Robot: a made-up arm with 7 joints.
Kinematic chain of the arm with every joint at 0, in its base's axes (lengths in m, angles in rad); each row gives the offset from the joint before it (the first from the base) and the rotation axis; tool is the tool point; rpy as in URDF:
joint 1: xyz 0 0 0.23 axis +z
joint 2: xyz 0 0 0 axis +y
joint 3: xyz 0 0 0.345 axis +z
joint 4: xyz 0.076 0 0 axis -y
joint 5: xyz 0.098 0 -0.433 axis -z
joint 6: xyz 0 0 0 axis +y
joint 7: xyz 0.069 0 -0.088 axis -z
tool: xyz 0 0 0 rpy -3.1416 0 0
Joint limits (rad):
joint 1: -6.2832..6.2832
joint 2: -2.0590..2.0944
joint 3: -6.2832..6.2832
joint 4: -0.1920..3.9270
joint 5: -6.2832..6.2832
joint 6: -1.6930..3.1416
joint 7: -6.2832..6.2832
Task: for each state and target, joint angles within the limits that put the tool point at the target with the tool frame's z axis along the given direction. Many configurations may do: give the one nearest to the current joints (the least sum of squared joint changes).
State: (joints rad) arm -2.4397 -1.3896 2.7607 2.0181 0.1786 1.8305 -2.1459
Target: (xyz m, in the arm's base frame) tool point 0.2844 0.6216 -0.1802 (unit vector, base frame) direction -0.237 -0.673 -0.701
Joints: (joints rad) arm -1.8997 -1.4174 2.9936 2.0782 0.0935 1.4616 -2.1459
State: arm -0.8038 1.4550 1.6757 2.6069 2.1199 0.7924 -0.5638
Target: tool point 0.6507 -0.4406 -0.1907 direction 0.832 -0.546 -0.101
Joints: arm -1.0506 2.0035 1.3840 2.4522 2.1558 0.4453 -0.5638
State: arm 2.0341 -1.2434 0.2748 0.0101 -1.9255 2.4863 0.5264
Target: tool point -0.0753 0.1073 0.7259 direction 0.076 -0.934 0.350
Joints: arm 1.2317 -1.0647 0.3523 0.7354 -2.5133 2.5632 0.5264
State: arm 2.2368 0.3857 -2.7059 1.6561 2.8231 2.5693 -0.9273
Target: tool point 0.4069 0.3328 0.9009 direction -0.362 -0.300 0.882
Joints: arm 3.1153 -0.2187 -2.2401 2.0508 2.9077 1.7201 -0.9273
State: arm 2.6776 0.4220 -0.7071 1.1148 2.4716 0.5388 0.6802
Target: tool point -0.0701 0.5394 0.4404 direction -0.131 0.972 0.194
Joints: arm 2.4580 -0.2537 -0.7101 0.9498 3.1848 0.6297 0.6802
